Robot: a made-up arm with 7 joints.
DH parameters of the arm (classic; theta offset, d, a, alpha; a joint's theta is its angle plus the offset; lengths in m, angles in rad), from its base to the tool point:
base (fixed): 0 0.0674 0.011 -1.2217
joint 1: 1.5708 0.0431 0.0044 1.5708
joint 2: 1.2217 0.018 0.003 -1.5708
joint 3: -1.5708 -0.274 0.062 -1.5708
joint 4: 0 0.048 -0.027 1.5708
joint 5: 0 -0.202 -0.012 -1.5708
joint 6: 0 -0.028 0.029 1.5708
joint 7: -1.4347 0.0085 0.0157 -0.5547
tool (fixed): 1.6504 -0.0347 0 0
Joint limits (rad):
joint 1: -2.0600..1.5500
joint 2: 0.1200..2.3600
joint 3: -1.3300..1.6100
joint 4: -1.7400..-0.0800
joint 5: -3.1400..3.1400
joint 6: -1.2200..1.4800
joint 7: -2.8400..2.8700
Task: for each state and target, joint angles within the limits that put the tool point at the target. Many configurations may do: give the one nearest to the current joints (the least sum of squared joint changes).
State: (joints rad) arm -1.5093 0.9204 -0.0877 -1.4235 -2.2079 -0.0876 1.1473
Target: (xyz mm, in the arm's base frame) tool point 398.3 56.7 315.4
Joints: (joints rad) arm -1.2977 0.7325 -0.2786 -1.7289 -2.1550 -0.1515 1.1696
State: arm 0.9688 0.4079 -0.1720 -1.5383 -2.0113 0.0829 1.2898
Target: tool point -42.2 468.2 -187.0
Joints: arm 0.8487 0.9358 0.1524 -1.2663 -2.0929 0.1831 1.2599
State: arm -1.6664 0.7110 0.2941 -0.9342 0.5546 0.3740 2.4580
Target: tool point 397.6 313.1 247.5
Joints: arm -1.1768 0.7173 0.5532 -0.8546 0.5815 0.2784 2.4801
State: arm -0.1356 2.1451 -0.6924 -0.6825 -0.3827 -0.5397 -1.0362
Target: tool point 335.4 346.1 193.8
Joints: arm -0.6562 1.6758 -0.5345 -1.2981 -0.3308 -0.5330 -1.0779
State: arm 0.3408 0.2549 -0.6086 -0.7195 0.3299 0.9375 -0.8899
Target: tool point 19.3 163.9 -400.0
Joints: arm 0.4028 0.4577 -0.5596 -0.9117 0.3890 0.9756 -0.8744
